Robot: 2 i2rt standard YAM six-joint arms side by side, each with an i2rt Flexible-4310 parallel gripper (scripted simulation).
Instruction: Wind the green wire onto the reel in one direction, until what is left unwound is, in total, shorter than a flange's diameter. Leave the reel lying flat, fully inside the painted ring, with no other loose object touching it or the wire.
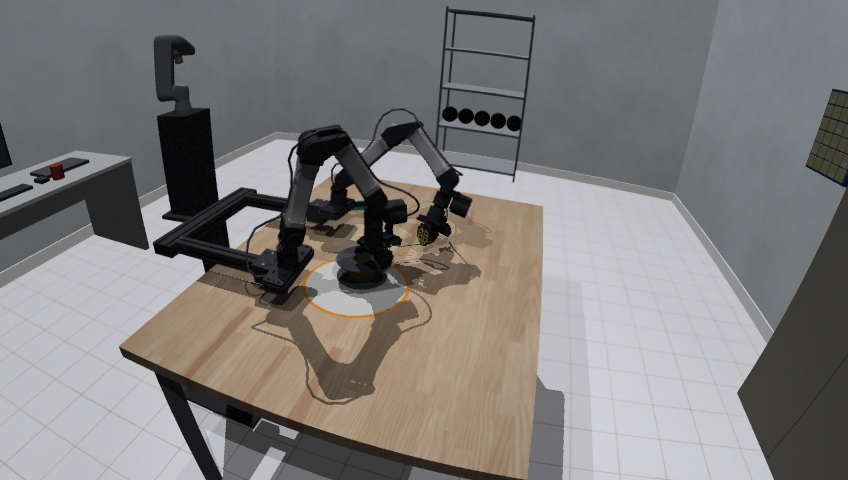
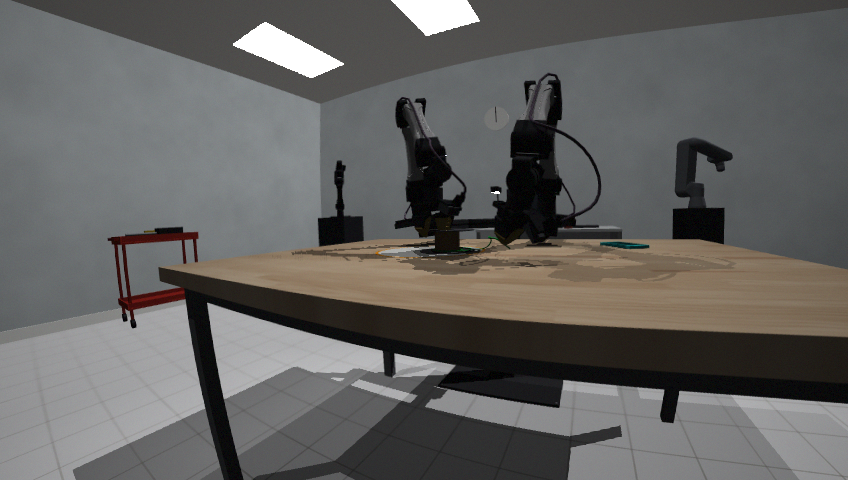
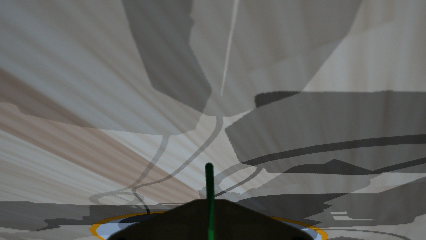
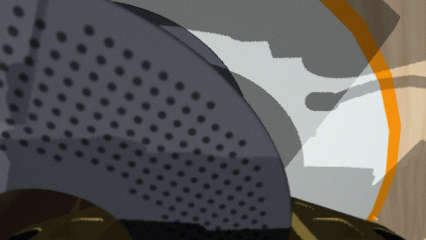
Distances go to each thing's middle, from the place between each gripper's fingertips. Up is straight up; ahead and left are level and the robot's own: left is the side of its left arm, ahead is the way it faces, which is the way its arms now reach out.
Right now the dark reel (image 1: 347,258) is 5 cm behind my right hand (image 2: 433,237), 3 cm to the left of it and 2 cm below it.
Right now my left hand (image 2: 503,244) is 17 cm past the dark reel, 20 cm to the left of it and 1 cm above it.
